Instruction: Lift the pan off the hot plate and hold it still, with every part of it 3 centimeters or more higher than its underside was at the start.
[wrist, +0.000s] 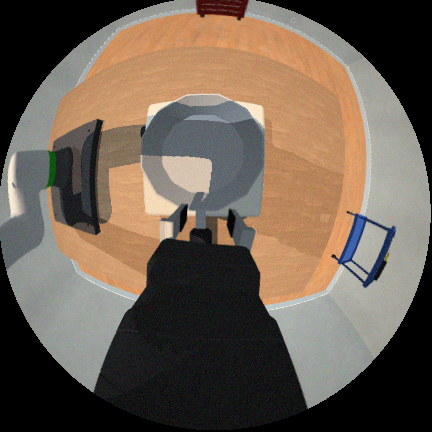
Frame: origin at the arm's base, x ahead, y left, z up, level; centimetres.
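Seen in the pictures: gripper, fingertip midpoint: (207, 214); arm's base at its link origin: (61, 167).
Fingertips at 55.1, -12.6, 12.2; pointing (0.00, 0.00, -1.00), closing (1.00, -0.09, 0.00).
Offsets run from my fingertips to a thing's top centre, as dx, dy, dz. "*": to the spot under its first point. Level surfaces: height alone.
The grey round pan (227, 145) sits on the cream, square hot plate {* -10.6, -0.8, -8.6} (154, 204), upright, with its open top facing the camera. Its handle points toward the gripper, grey near the pan and black farther out. My gripper (207, 214) is open at the near edge of the hot plate. The handle {* -1.1, -2.0, -3.9} (200, 219) shows between the two spread fingers, nearer the left finger, with a gap on both sides. The rest of the black grip is hidden under the gripper body. The exact height of the fingers relative to the handle cannot be told.
The robot's base plate (62, 205) and grey arm (30, 172) stand at the left of the wooden table {dz -14.8} (305, 200). A small dark knob {-14.2, +14.9, -9.8} (143, 131) is at the hot plate's left side. A blue cart (351, 239) stands beyond the table's right edge. A dark red object (221, 7) is at the top.
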